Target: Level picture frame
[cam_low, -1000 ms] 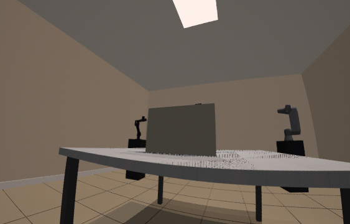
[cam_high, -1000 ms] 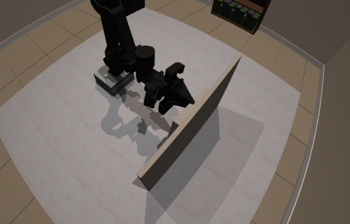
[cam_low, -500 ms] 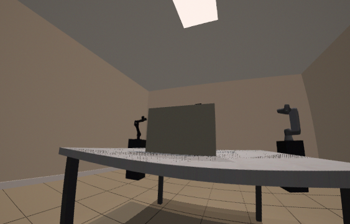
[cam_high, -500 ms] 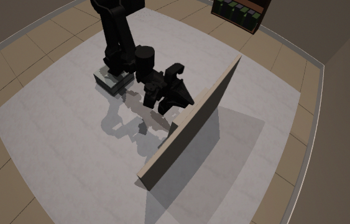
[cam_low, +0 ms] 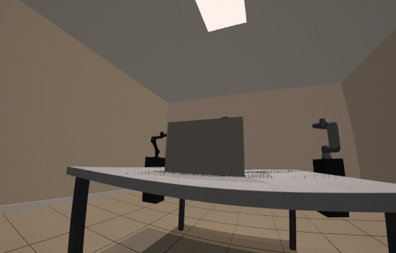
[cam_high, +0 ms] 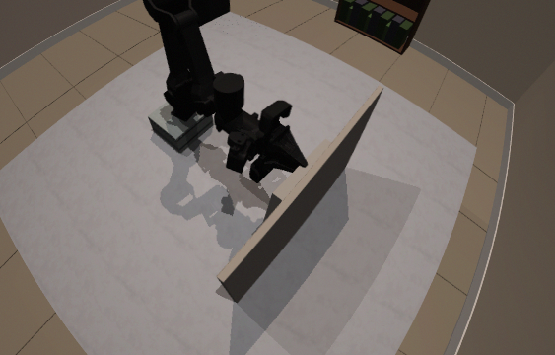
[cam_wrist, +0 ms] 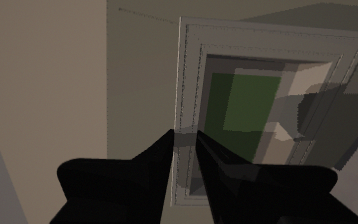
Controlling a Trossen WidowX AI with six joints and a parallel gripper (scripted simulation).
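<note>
Now: gripper tip 1 cm short of the picture frame, 1 cm to the left of it and 5 cm above it. Also, from my gripper tip: wall panel: 2 cm ahead, 2 cm to the right, 7 cm below.
</note>
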